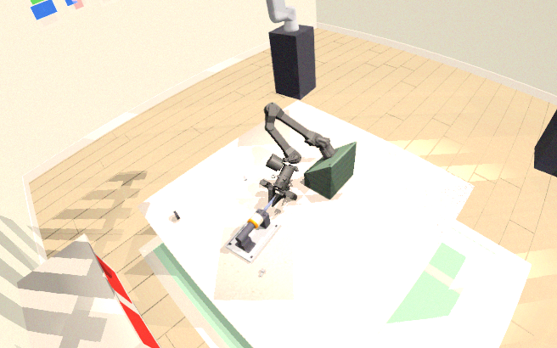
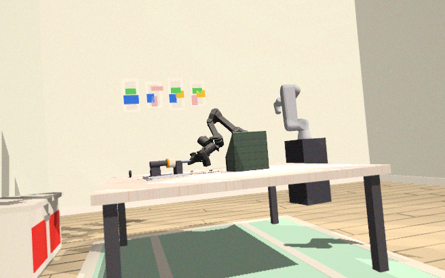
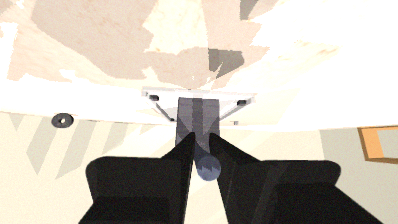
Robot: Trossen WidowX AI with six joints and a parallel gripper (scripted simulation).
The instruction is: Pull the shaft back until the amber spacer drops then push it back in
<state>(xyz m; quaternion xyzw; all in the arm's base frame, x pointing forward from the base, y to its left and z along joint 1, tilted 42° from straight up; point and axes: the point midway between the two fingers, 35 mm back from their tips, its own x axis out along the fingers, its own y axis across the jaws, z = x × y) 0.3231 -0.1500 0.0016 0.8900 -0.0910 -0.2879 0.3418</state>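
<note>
The blue-grey shaft lies 60 mm ahead of my gripper tip and 20 mm above it. Also, from my gripper tip: white spacer 100 mm ahead, 20 mm above; then amber spacer 130 mm ahead, 10 mm to the left, 20 mm above; then small dark ring 280 mm ahead, 390 mm to the right, 40 mm below.
</note>
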